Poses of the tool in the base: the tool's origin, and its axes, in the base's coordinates. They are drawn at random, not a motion.
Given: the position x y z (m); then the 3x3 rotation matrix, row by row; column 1 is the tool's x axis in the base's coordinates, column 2 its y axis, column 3 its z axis. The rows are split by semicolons.
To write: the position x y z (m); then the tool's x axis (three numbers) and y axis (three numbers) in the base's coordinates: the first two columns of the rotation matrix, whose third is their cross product. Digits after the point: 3 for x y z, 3 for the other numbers.
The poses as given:
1: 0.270, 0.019, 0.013; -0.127, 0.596, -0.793; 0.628, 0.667, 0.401; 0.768, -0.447, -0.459
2: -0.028, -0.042, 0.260; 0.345, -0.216, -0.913; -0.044, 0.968, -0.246; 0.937, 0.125, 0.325
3: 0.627, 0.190, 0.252; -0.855, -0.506, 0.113; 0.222, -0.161, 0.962; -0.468, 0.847, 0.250
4: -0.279, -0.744, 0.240; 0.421, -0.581, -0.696; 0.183, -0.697, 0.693; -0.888, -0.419, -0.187
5: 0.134, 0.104, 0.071; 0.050, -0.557, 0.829; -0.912, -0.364, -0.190; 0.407, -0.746, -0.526
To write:
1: 0.270, 0.019, 0.013, -0.127, 0.628, 0.768, 0.596, 0.667, -0.447
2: -0.028, -0.042, 0.260, 0.345, -0.044, 0.937, -0.216, 0.968, 0.125
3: 0.627, 0.190, 0.252, -0.855, 0.222, -0.468, -0.506, -0.161, 0.847
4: -0.279, -0.744, 0.240, 0.421, 0.183, -0.888, -0.581, -0.697, -0.419
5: 0.134, 0.104, 0.071, 0.050, -0.912, 0.407, -0.557, -0.364, -0.746
